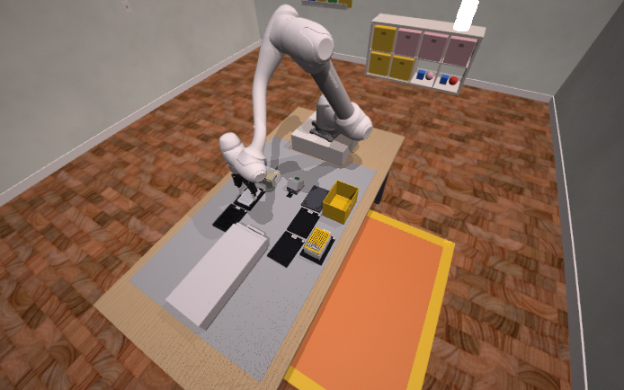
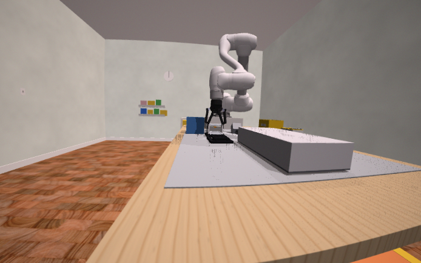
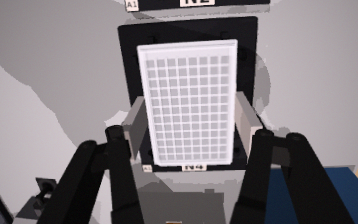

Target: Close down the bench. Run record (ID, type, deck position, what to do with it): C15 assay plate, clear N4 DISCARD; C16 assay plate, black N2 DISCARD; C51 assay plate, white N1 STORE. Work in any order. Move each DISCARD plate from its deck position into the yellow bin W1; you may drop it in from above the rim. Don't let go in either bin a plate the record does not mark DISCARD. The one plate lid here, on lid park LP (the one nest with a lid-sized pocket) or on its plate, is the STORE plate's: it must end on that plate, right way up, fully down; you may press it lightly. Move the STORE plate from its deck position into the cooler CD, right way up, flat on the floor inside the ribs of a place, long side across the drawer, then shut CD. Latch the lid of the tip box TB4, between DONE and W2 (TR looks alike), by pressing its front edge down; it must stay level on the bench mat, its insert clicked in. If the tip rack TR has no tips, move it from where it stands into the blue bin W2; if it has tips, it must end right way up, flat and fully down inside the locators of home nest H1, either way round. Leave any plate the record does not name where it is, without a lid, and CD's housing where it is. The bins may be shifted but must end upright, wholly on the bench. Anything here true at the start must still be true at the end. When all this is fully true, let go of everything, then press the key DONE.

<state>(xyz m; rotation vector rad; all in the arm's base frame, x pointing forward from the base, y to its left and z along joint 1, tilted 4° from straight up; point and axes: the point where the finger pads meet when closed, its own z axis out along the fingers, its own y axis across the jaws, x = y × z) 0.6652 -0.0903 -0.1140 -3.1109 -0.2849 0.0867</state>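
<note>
The pale plate is 2 cm below my hand. The rest, counted from my hand: black nest N4 (3 cm below); then tip box TB4 (18 cm behind); then black assay plate (17 cm ahead, 2 cm to the left, 2 cm below).
</note>
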